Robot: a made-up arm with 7 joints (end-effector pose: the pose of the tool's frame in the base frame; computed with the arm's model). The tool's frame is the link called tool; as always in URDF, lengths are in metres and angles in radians. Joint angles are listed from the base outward.
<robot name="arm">
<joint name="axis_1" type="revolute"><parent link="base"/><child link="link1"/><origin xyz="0 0.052 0" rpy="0 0 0"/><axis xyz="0 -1 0"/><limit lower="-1.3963" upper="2"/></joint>
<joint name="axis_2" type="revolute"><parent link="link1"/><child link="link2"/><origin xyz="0 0.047 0" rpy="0 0 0"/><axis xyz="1 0 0"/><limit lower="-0.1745" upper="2"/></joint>
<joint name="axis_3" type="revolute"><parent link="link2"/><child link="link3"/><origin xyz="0 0 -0.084" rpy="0 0 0"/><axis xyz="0 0 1"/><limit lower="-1.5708" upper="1.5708"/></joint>
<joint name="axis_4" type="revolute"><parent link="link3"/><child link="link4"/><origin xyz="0 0 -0.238" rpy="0 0 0"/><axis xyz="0 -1 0"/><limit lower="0" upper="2.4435"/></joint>
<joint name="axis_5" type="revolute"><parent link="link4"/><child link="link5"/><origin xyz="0 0 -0.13" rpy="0 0 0"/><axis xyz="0 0 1"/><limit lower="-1.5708" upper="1.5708"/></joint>
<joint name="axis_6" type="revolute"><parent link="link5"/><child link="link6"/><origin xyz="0 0 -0.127" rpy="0 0 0"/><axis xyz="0 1 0"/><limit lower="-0.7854" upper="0.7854"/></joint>
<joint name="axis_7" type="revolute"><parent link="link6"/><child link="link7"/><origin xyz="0 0 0" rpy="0 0 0"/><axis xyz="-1 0 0"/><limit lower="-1.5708" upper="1.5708"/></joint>
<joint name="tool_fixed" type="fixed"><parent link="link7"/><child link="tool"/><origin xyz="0 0 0" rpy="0 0 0"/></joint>
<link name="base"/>
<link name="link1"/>
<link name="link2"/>
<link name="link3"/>
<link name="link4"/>
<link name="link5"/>
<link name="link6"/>
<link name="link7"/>
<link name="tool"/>
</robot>
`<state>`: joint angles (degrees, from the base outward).
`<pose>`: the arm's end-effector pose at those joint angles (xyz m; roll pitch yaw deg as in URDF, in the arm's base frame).
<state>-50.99 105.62 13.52 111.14 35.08 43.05 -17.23</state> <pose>0.2366 0.3048 -0.1083 53.82 4.06 -65.93</pose>
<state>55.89 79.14 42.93 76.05 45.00 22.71 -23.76</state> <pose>0.0242 0.5081 0.2042 -132.57 -28.31 -155.00</pose>
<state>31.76 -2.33 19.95 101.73 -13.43 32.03 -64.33</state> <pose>0.3448 0.1738 -0.1076 -101.55 -81.54 -169.10</pose>
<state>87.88 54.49 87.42 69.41 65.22 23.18 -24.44</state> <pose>0.0443 0.5743 0.0092 -107.01 52.14 167.45</pose>
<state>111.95 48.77 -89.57 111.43 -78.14 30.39 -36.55</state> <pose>0.3056 0.1129 0.1251 -131.47 48.62 -54.03</pose>
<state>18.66 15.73 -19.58 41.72 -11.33 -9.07 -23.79</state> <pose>0.3159 0.1831 -0.4317 73.19 -49.49 -63.58</pose>
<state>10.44 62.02 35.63 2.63 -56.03 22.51 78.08</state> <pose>0.0575 0.6133 -0.2593 -9.55 16.09 10.22</pose>
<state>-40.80 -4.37 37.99 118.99 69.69 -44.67 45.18</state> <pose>-0.0014 0.2219 -0.2728 -162.13 -33.24 175.63</pose>
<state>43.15 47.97 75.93 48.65 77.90 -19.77 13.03</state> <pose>0.1643 0.5896 -0.1067 -107.25 23.16 -167.02</pose>
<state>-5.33 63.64 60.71 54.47 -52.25 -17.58 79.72</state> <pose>0.0976 0.6023 -0.0551 30.48 1.95 -45.30</pose>
